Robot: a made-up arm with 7 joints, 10 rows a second.
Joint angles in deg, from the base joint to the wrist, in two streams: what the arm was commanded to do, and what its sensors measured. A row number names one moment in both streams.
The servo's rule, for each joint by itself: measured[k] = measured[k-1] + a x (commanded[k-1-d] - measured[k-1]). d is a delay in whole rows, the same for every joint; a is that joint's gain. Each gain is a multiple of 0.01, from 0.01 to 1. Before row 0 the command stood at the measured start. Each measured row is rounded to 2 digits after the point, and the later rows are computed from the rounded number. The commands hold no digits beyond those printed.
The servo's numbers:
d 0
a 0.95 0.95 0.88 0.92 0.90 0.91 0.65
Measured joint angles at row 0:
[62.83, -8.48, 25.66, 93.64, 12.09, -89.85, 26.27]
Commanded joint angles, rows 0 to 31:
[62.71, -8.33, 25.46, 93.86, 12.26, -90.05, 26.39]
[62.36, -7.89, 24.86, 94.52, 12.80, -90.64, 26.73]
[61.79, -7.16, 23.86, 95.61, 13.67, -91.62, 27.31]
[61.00, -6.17, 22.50, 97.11, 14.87, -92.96, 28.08]
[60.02, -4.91, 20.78, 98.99, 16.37, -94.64, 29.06]
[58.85, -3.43, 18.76, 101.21, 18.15, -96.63, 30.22]
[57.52, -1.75, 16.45, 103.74, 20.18, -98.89, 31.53]
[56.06, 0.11, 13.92, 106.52, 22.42, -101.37, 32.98]
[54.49, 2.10, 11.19, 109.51, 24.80, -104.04, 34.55]
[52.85, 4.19, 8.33, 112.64, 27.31, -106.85, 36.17]
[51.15, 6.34, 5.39, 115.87, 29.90, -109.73, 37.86]
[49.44, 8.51, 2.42, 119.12, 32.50, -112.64, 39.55]
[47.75, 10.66, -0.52, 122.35, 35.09, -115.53, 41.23]
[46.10, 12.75, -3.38, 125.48, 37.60, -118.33, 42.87]
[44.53, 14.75, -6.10, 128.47, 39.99, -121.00, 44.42]
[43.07, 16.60, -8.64, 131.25, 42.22, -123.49, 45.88]
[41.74, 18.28, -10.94, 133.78, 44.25, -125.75, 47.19]
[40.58, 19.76, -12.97, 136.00, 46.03, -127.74, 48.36]
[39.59, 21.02, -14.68, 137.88, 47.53, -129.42, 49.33]
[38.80, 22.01, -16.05, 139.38, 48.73, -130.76, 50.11]
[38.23, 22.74, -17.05, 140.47, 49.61, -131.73, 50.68]
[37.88, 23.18, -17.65, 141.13, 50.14, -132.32, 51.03]
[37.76, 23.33, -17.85, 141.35, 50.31, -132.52, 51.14]
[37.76, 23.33, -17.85, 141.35, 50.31, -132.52, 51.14]
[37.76, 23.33, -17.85, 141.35, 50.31, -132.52, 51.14]
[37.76, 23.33, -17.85, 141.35, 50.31, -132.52, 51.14]
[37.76, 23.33, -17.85, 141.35, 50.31, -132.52, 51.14]
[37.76, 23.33, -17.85, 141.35, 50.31, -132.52, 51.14]
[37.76, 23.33, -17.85, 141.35, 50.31, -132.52, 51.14]
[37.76, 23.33, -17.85, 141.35, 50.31, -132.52, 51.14]
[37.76, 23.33, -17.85, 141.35, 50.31, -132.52, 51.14]
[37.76, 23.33, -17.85, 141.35, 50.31, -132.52, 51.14]
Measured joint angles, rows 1 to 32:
[62.72, -8.34, 25.48, 93.84, 12.24, -90.03, 26.35]
[62.38, -7.91, 24.93, 94.47, 12.74, -90.59, 26.60]
[61.82, -7.20, 23.99, 95.52, 13.58, -91.53, 27.06]
[61.04, -6.22, 22.68, 96.98, 14.74, -92.83, 27.72]
[60.07, -4.98, 21.01, 98.83, 16.21, -94.48, 28.59]
[58.91, -3.51, 19.03, 101.02, 17.96, -96.44, 29.65]
[57.59, -1.84, 16.76, 103.52, 19.96, -98.67, 30.87]
[56.14, 0.01, 14.26, 106.28, 22.17, -101.13, 32.24]
[54.57, 2.00, 11.56, 109.25, 24.54, -103.78, 33.74]
[52.94, 4.08, 8.72, 112.37, 27.03, -106.57, 35.32]
[51.24, 6.23, 5.79, 115.59, 29.61, -109.45, 36.97]
[49.53, 8.40, 2.82, 118.84, 32.21, -112.35, 38.65]
[47.84, 10.55, -0.12, 122.07, 34.80, -115.24, 40.33]
[46.19, 12.64, -2.99, 125.21, 37.32, -118.05, 41.98]
[44.61, 14.64, -5.73, 128.21, 39.72, -120.73, 43.57]
[43.15, 16.50, -8.29, 131.01, 41.97, -123.24, 45.07]
[41.81, 18.19, -10.62, 133.56, 44.02, -125.52, 46.45]
[40.64, 19.68, -12.69, 135.80, 45.83, -127.54, 47.69]
[39.64, 20.95, -14.44, 137.71, 47.36, -129.25, 48.76]
[38.84, 21.96, -15.86, 139.25, 48.59, -130.62, 49.64]
[38.26, 22.70, -16.91, 140.37, 49.51, -131.63, 50.32]
[37.90, 23.16, -17.56, 141.07, 50.08, -132.26, 50.78]
[37.77, 23.32, -17.82, 141.33, 50.29, -132.50, 51.01]
[37.76, 23.33, -17.85, 141.35, 50.31, -132.52, 51.09]
[37.76, 23.33, -17.85, 141.35, 50.31, -132.52, 51.12]
[37.76, 23.33, -17.85, 141.35, 50.31, -132.52, 51.13]
[37.76, 23.33, -17.85, 141.35, 50.31, -132.52, 51.14]
[37.76, 23.33, -17.85, 141.35, 50.31, -132.52, 51.14]
[37.76, 23.33, -17.85, 141.35, 50.31, -132.52, 51.14]
[37.76, 23.33, -17.85, 141.35, 50.31, -132.52, 51.14]
[37.76, 23.33, -17.85, 141.35, 50.31, -132.52, 51.14]
[37.76, 23.33, -17.85, 141.35, 50.31, -132.52, 51.14]

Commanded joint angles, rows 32 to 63:
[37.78, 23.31, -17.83, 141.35, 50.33, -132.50, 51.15]
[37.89, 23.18, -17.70, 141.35, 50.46, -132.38, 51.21]
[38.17, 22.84, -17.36, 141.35, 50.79, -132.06, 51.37]
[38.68, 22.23, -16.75, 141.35, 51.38, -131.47, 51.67]
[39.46, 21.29, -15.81, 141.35, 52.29, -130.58, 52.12]
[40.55, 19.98, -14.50, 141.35, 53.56, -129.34, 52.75]
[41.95, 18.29, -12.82, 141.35, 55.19, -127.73, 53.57]
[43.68, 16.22, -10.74, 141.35, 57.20, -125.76, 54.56]
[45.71, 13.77, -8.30, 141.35, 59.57, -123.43, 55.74]
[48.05, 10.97, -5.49, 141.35, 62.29, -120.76, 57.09]
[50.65, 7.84, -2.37, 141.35, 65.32, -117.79, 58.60]
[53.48, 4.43, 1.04, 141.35, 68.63, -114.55, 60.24]
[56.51, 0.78, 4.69, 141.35, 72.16, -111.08, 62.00]
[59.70, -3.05, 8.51, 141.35, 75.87, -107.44, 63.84]
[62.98, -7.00, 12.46, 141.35, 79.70, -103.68, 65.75]
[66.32, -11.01, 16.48, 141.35, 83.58, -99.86, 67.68]
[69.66, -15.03, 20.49, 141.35, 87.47, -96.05, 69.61]
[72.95, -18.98, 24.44, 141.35, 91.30, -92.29, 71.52]
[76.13, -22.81, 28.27, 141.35, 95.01, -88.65, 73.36]
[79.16, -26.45, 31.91, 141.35, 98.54, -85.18, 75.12]
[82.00, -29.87, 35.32, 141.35, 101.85, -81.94, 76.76]
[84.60, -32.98, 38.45, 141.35, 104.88, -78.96, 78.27]
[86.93, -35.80, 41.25, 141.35, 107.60, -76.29, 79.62]
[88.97, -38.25, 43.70, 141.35, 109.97, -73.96, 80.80]
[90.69, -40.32, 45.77, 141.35, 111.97, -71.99, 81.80]
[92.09, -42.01, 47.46, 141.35, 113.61, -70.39, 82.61]
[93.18, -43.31, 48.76, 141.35, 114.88, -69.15, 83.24]
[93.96, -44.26, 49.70, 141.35, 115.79, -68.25, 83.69]
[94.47, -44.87, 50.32, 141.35, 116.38, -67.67, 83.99]
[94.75, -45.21, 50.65, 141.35, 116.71, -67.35, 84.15]
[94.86, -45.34, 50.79, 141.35, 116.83, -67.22, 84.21]
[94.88, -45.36, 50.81, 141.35, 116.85, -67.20, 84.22]
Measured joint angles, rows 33 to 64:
[37.78, 23.31, -17.83, 141.35, 50.33, -132.50, 51.15]
[37.88, 23.19, -17.72, 141.35, 50.45, -132.39, 51.19]
[38.16, 22.86, -17.40, 141.35, 50.76, -132.09, 51.31]
[38.65, 22.26, -16.83, 141.35, 51.32, -131.53, 51.54]
[39.42, 21.34, -15.93, 141.35, 52.19, -130.67, 51.92]
[40.49, 20.05, -14.67, 141.35, 53.42, -129.46, 52.46]
[41.88, 18.38, -13.04, 141.35, 55.01, -127.89, 53.18]
[43.59, 16.33, -11.02, 141.35, 56.98, -125.95, 54.08]
[45.60, 13.90, -8.63, 141.35, 59.31, -123.66, 55.16]
[47.93, 11.12, -5.87, 141.35, 61.99, -121.02, 56.41]
[50.51, 8.00, -2.79, 141.35, 64.99, -118.08, 57.83]
[53.33, 4.61, 0.58, 141.35, 68.27, -114.87, 59.40]
[56.35, 0.97, 4.20, 141.35, 71.77, -111.42, 61.09]
[59.53, -2.85, 7.99, 141.35, 75.46, -107.80, 62.88]
[62.81, -6.79, 11.92, 141.35, 79.28, -104.05, 64.75]
[66.14, -10.80, 15.93, 141.35, 83.15, -100.24, 66.65]
[69.48, -14.82, 19.94, 141.35, 87.04, -96.43, 68.57]
[72.78, -18.77, 23.90, 141.35, 90.87, -92.66, 70.49]
[75.96, -22.61, 27.75, 141.35, 94.60, -89.01, 72.36]
[79.00, -26.26, 31.41, 141.35, 98.15, -85.52, 74.15]
[81.85, -29.69, 34.85, 141.35, 101.48, -82.26, 75.85]
[84.46, -32.82, 38.02, 141.35, 104.54, -79.26, 77.42]
[86.81, -35.65, 40.86, 141.35, 107.29, -76.56, 78.85]
[88.86, -38.12, 43.36, 141.35, 109.70, -74.19, 80.12]
[90.60, -40.21, 45.48, 141.35, 111.74, -72.19, 81.21]
[92.02, -41.92, 47.22, 141.35, 113.42, -70.55, 82.12]
[93.12, -43.24, 48.58, 141.35, 114.73, -69.28, 82.85]
[93.92, -44.21, 49.57, 141.35, 115.68, -68.34, 83.40]
[94.44, -44.84, 50.23, 141.35, 116.31, -67.73, 83.78]
[94.73, -45.19, 50.60, 141.35, 116.67, -67.38, 84.02]
[94.85, -45.33, 50.77, 141.35, 116.81, -67.23, 84.14]
[94.88, -45.36, 50.81, 141.35, 116.85, -67.20, 84.19]

